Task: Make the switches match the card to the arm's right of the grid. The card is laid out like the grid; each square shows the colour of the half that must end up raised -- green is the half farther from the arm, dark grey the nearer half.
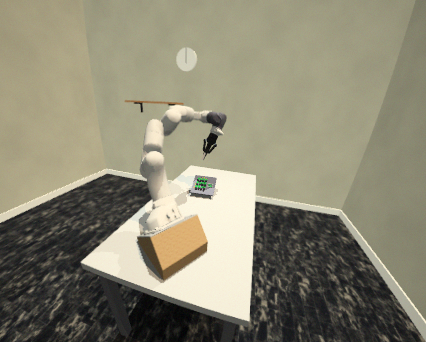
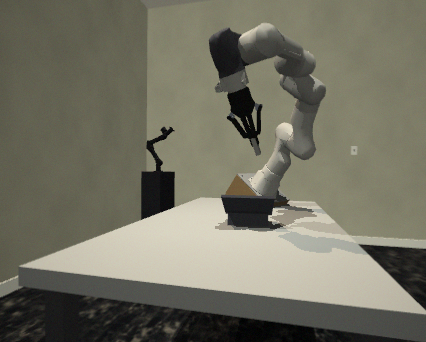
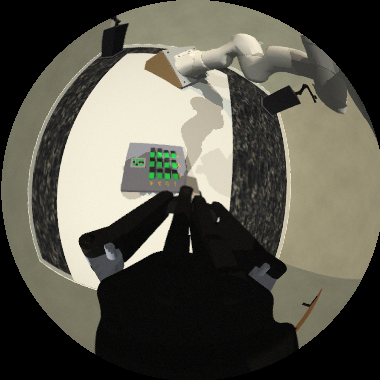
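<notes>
A grey switch panel (image 1: pixel 212 179) (image 2: pixel 248 205) (image 3: pixel 136 181) stands on the table (image 1: pixel 227 235) (image 2: pixel 165 250) (image 3: pixel 100 125). Its switch grid (image 1: pixel 201 184) (image 3: pixel 163 164) has rows of rockers, each with a green and a dark half; which halves are raised is too small to tell. The card (image 1: pixel 210 185) (image 3: pixel 138 162) lies beside the grid on the same panel, with small green and dark squares that I cannot read singly. My gripper (image 1: pixel 204 157) (image 2: pixel 257 150) (image 3: pixel 188 184) is shut and empty, tilted, high above the panel and touching nothing.
A wooden wedge block (image 1: pixel 177 247) (image 2: pixel 240 186) (image 3: pixel 162 69) stands at the arm's base. Yellow marks run along two sides of the switch grid. A black pedestal (image 2: pixel 158 195) (image 3: pixel 115 40) with a small dark arm stands away from the table. A wall shelf (image 1: pixel 154 102) is behind the arm.
</notes>
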